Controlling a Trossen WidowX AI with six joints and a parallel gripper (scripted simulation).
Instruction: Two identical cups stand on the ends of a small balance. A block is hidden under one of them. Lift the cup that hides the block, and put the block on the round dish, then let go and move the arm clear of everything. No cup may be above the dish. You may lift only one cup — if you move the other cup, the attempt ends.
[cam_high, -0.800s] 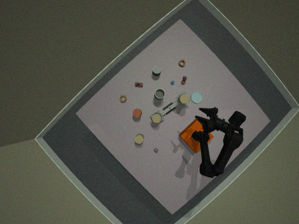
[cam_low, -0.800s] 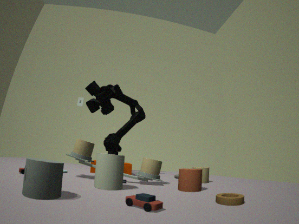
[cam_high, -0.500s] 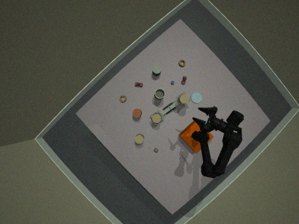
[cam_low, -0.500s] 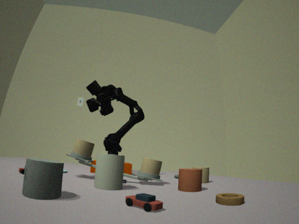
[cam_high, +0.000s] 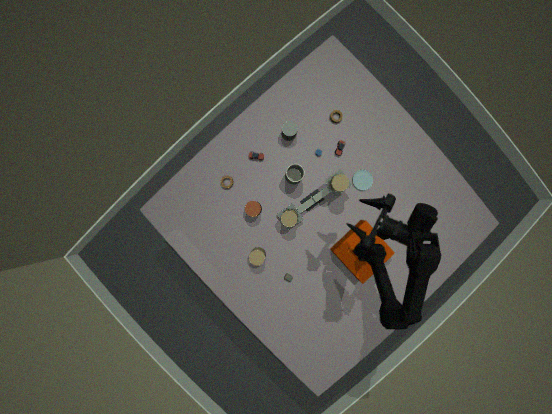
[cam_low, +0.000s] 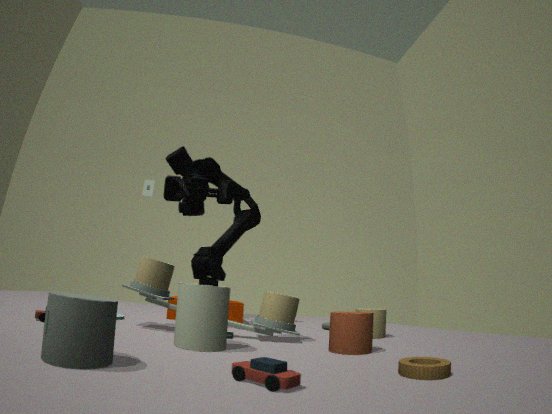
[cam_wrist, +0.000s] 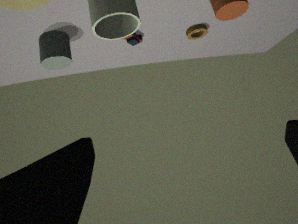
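Now: gripper tip 260 mm above the grey block, 150 mm to the right of it and 130 mm short of it. The rest, counted from my gripper tip: hollow pale cylinder (260 mm below, 230 mm ahead, 20 mm to the right); then light blue round dish (300 mm below, 210 mm to the right, 30 mm behind); then blue piece (300 mm below, 210 mm ahead, 180 mm to the right).
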